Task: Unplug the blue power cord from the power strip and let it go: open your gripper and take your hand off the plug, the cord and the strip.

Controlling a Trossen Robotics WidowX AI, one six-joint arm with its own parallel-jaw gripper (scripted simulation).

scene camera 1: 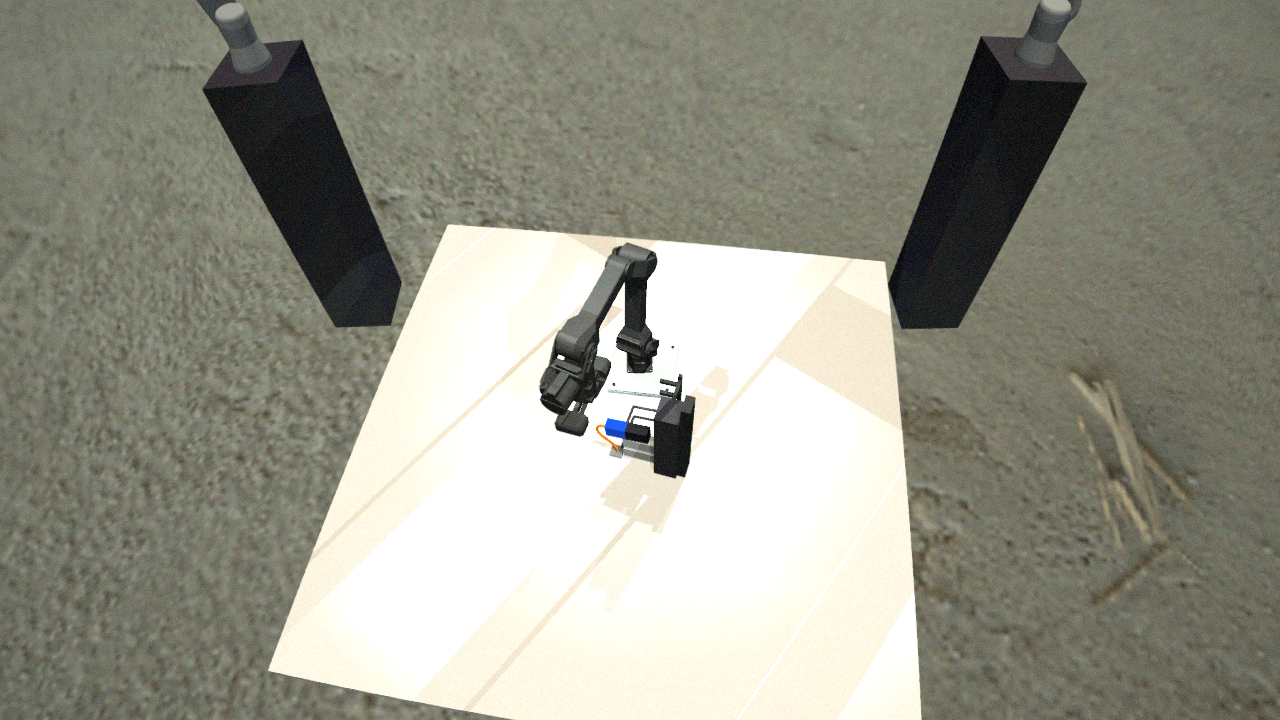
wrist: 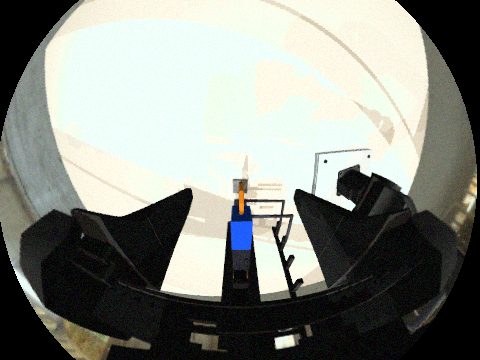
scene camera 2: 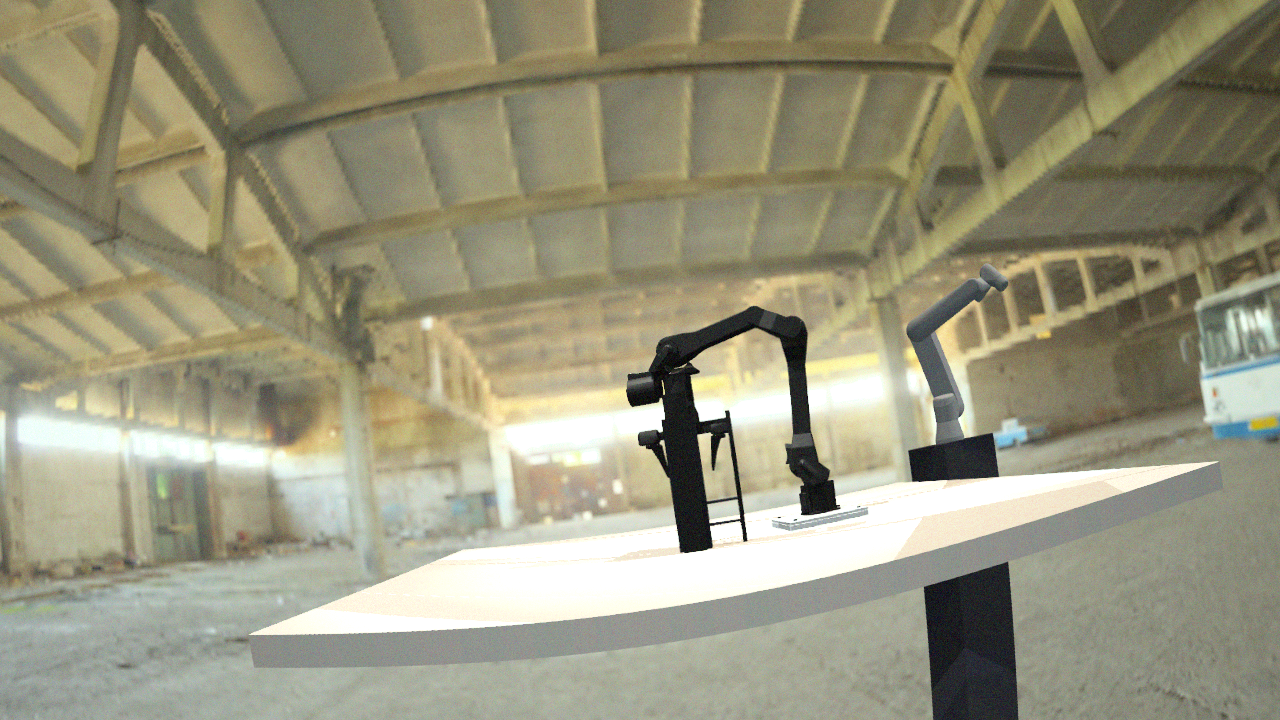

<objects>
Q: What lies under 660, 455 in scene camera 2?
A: My gripper.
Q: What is my gripper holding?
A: Nothing.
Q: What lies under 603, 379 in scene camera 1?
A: My gripper.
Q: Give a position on a blue plug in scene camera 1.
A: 634, 432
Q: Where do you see a black power strip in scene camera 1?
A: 671, 425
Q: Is my gripper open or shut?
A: Open.
</objects>
